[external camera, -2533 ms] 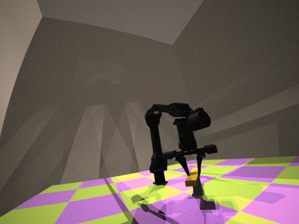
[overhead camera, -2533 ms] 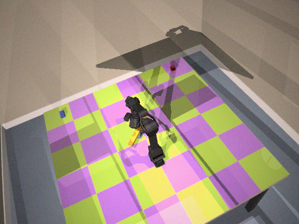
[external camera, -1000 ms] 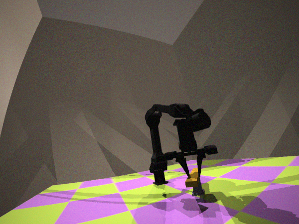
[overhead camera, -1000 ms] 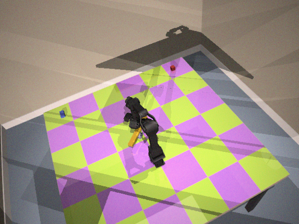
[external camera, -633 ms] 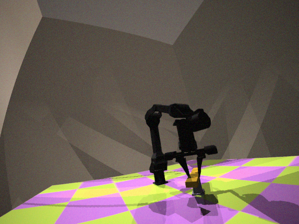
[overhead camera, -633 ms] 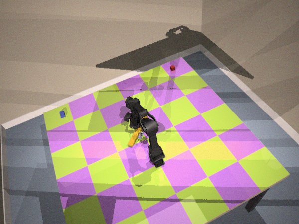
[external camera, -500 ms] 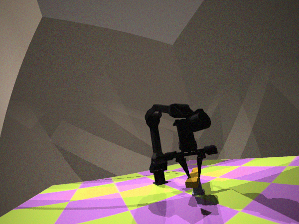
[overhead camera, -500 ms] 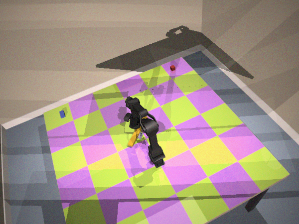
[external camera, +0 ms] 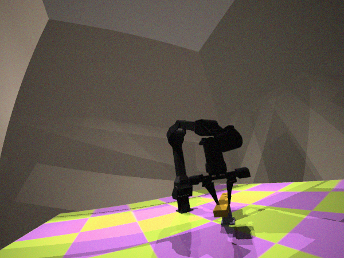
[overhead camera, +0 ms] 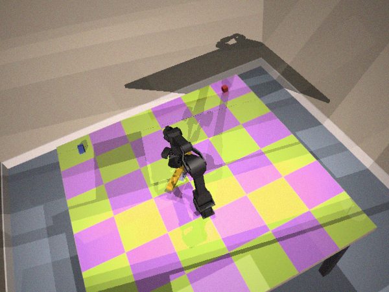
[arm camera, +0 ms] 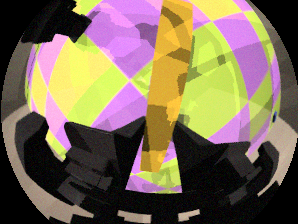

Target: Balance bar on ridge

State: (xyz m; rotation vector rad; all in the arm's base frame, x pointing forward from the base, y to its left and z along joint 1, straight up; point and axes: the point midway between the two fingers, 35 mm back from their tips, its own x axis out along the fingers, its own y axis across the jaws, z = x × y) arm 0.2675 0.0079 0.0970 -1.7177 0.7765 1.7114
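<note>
Now: the orange bar 20 mm to the left of my gripper tip and 20 mm behind it. From my gripper tip the other things lie so: small blue block 490 mm to the left, 470 mm ahead, 50 mm below; then small red cube 510 mm to the right, 470 mm ahead, 50 mm below.
</note>
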